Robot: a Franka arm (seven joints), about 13 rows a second.
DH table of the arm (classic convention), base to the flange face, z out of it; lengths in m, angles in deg. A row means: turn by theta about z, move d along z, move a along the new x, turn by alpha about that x. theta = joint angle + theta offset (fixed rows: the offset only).
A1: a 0, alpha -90, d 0.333, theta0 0
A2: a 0, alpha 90, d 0, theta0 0
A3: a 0.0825, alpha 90, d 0.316, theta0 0
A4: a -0.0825, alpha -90, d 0, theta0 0
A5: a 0, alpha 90, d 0.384, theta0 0
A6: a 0.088, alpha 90, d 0, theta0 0
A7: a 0, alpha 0, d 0.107, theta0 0
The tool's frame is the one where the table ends.
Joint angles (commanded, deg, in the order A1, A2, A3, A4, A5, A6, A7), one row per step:
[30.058 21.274 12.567 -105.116 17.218 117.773 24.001]
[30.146 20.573 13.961 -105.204 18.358 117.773 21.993]
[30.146 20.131 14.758 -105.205 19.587 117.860 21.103]
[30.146 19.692 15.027 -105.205 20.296 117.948 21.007]
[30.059 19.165 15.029 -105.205 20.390 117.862 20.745]
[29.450 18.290 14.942 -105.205 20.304 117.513 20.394]
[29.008 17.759 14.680 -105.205 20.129 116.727 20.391]
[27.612 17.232 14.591 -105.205 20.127 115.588 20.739]
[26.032 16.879 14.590 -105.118 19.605 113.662 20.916]
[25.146 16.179 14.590 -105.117 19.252 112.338 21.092]
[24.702 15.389 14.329 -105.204 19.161 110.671 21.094]
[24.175 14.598 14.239 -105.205 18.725 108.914 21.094]
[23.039 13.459 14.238 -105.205 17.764 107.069 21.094]
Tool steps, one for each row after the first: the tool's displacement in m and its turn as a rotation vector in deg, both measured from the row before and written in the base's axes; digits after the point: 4 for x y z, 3 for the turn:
[-0.0114 0.0115 0.0084 2.006 0.011 2.606]
[-0.0062 0.0067 0.0059 1.480 0.250 0.838]
[-0.0022 0.0025 0.0052 0.769 0.009 -0.091]
[0.0003 -0.0007 0.0054 0.360 -0.389 0.135]
[0.0044 -0.0057 0.0086 0.300 -0.632 -0.193]
[0.0035 -0.0061 0.0043 -0.298 0.012 -0.308]
[0.0085 -0.0124 0.0041 -0.430 0.513 -1.389]
[0.0079 -0.0141 0.0020 -1.057 0.914 -0.788]
[0.0033 -0.0085 0.0056 -0.580 0.287 -0.401]
[0.0005 -0.0072 0.0054 -0.594 0.642 -0.067]
[0.0001 -0.0069 0.0059 -0.768 0.479 0.202]
[0.0032 -0.0120 0.0092 -1.020 -0.043 -0.065]

